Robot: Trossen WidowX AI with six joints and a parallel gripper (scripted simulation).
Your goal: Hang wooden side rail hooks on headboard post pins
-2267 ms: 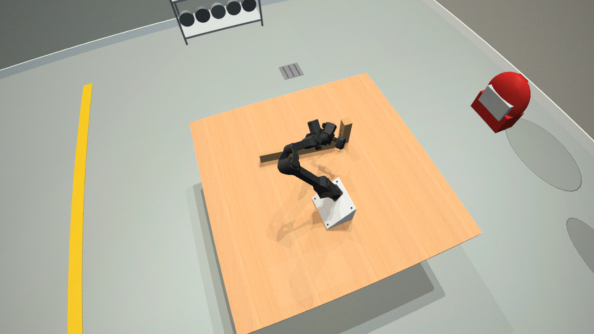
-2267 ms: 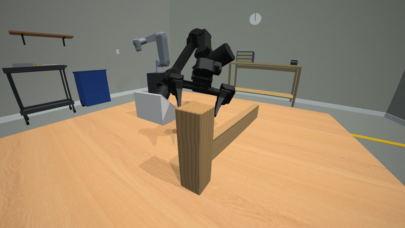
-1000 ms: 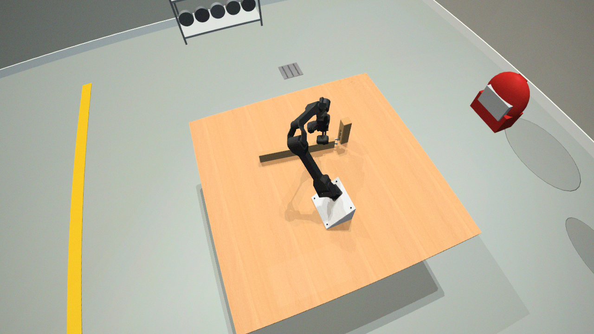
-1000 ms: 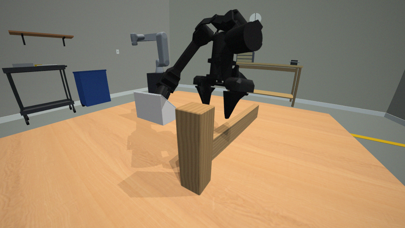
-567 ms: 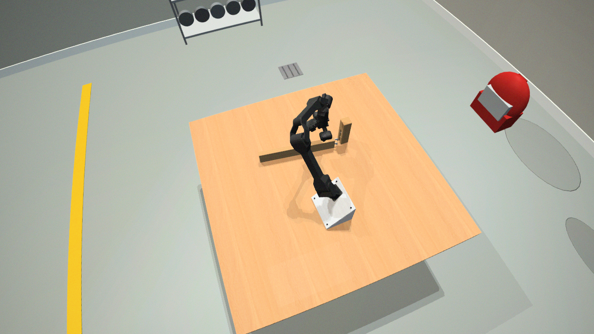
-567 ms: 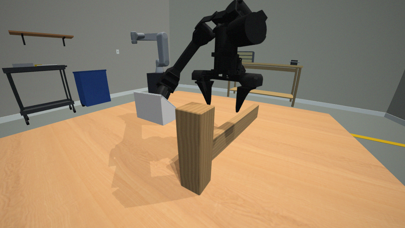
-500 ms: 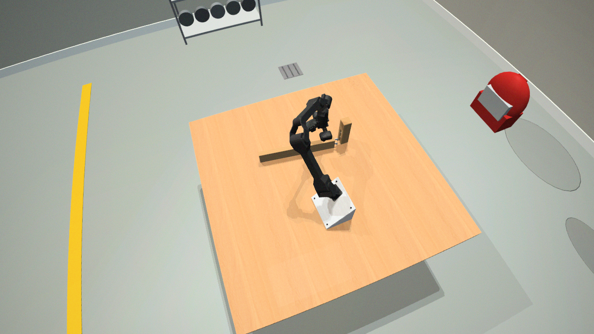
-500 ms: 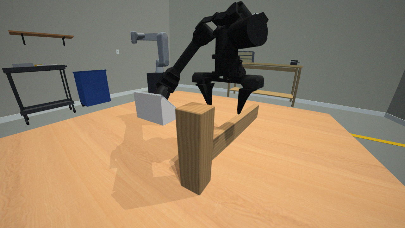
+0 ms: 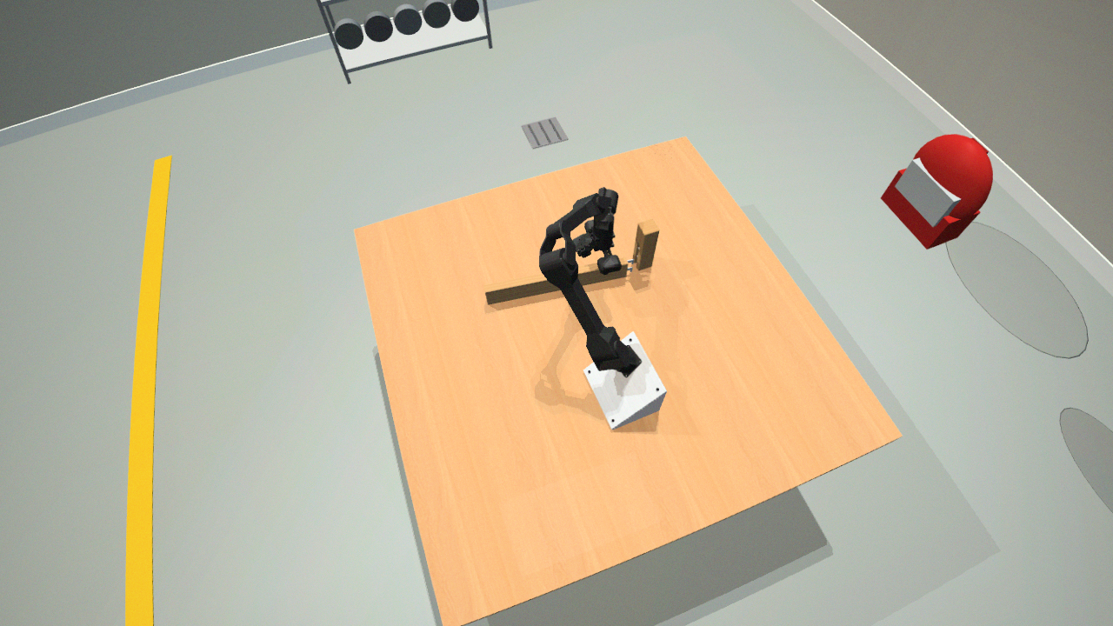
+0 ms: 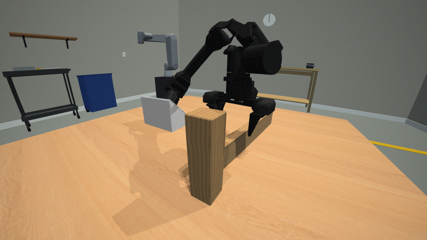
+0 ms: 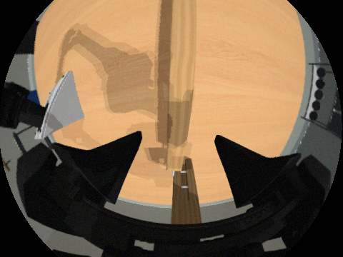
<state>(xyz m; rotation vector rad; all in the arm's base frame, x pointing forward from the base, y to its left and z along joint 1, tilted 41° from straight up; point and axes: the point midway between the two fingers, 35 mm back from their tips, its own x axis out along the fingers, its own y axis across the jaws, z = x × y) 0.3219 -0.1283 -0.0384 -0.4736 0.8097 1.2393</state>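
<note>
Right now the headboard post is 15 cm to the right of my gripper tip, 2 cm behind it and 1 cm above it.
</note>
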